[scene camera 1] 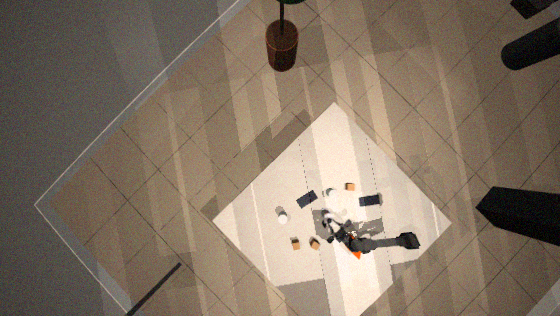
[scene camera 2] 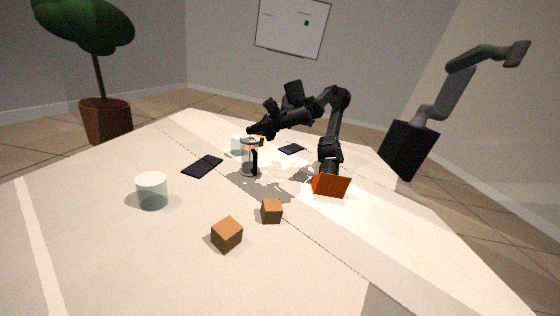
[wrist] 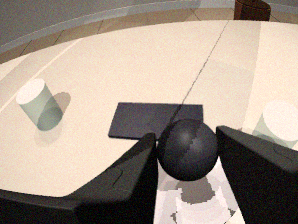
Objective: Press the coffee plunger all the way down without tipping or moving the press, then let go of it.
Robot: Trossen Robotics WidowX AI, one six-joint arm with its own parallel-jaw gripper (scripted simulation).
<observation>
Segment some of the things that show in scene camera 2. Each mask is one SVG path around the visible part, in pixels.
The gripper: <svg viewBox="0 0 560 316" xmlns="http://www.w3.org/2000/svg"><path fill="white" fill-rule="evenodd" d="M271 97L262 103L270 115L265 114L262 120L246 130L250 134L265 136L267 141L274 140L279 130L291 129L294 126L290 109L286 108L284 111L281 111L276 101Z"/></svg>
A glass coffee press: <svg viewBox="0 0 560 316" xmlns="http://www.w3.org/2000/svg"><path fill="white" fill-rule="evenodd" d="M246 131L248 135L240 137L241 167L239 173L245 177L254 177L260 172L258 167L260 138Z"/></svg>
A pale cup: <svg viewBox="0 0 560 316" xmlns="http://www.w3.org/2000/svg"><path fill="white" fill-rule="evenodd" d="M149 171L138 175L134 182L140 209L143 211L156 211L164 208L169 203L167 176L163 172Z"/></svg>
</observation>
